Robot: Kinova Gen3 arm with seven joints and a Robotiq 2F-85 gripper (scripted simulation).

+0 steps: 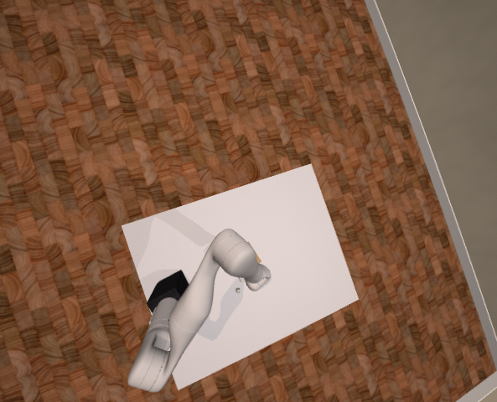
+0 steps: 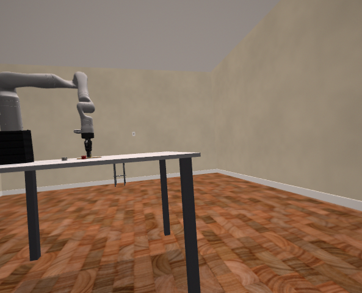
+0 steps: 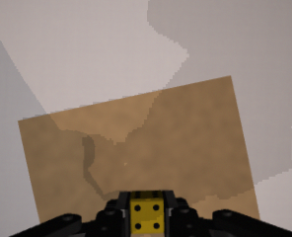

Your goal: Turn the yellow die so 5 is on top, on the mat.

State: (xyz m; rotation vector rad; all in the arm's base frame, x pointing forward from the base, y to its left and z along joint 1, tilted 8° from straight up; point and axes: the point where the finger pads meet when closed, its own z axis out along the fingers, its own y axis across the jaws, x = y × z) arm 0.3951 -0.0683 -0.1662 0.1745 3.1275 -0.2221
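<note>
My gripper is now 10 mm above the yellow die. Round my hand: white die 120 mm behind, 130 mm to the right, 20 mm below; tan mat 20 mm below; red die 20 mm behind, 140 mm to the right, 20 mm below.
</note>
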